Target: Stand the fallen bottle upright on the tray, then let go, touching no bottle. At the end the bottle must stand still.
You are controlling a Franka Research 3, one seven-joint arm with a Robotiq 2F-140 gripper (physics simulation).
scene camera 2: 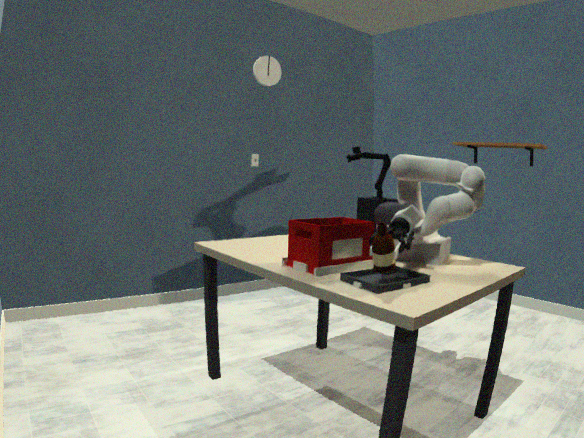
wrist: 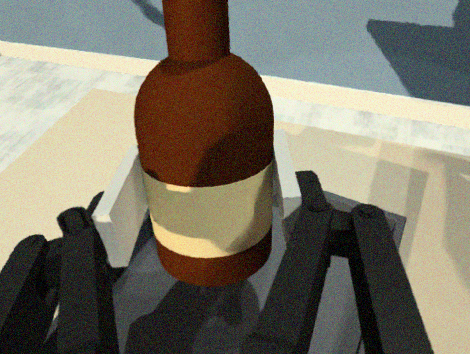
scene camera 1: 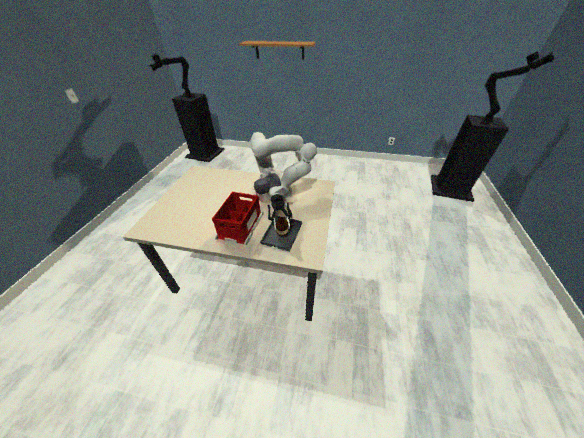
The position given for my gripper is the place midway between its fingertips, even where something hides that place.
Observation:
I see my gripper (wrist: pixel 209 159), a brown bottle (scene camera 2: pixel 383 248) and a dark tray (wrist: pixel 149 303).
The brown bottle shows as well in the wrist view (wrist: pixel 203 117).

